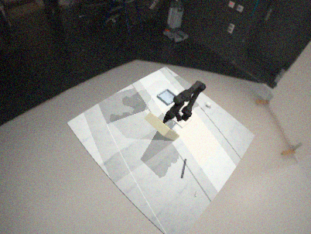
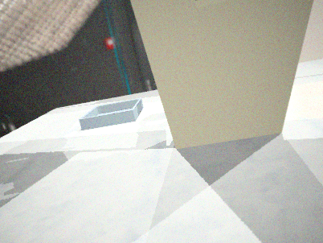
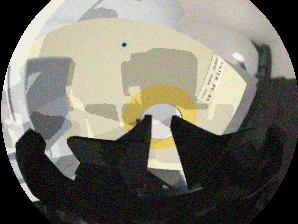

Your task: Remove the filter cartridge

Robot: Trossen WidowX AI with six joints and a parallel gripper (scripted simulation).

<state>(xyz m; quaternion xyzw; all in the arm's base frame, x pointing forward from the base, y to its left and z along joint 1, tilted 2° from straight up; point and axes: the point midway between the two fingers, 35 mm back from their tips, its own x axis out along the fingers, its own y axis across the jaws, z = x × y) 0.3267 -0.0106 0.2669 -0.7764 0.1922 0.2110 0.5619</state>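
My gripper tip is 1 cm short of the round filter cartridge and 1 cm above it. Round my gripper tip: service panel 8 cm below, 4 cm behind; tray 45 cm behind, 26 cm to the right, 25 cm below.
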